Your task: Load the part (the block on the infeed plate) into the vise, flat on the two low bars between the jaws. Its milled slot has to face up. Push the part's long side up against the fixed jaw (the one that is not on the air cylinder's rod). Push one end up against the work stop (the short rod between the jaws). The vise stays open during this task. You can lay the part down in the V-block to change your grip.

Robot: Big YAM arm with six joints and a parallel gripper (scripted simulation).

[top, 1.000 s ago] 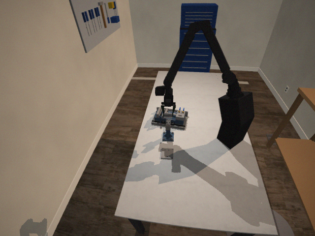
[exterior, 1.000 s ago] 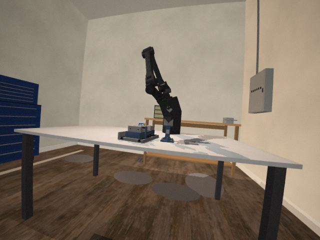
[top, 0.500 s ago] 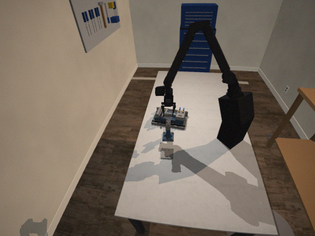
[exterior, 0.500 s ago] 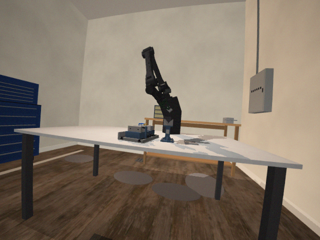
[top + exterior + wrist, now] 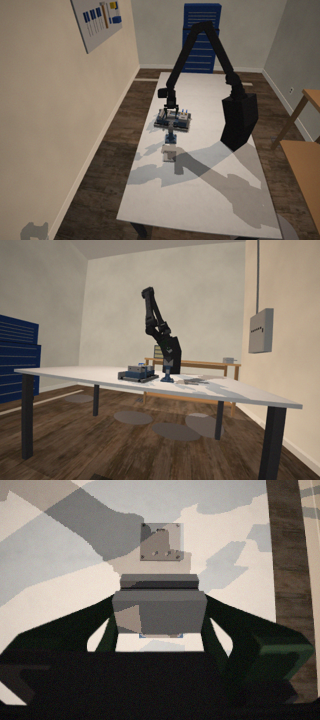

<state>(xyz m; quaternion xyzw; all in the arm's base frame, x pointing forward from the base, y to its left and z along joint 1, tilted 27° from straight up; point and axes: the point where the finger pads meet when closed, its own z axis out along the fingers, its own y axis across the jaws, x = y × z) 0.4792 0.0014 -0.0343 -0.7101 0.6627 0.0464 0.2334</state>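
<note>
Now: the post 170 mm below my hand. From my hand the other things lie so: air cylinder rod (40 mm behind, 190 mm to the right, 150 mm below); work stop rod (60 mm ahead, 170 mm to the right, 140 mm below); part (10 mm to the left).
</note>
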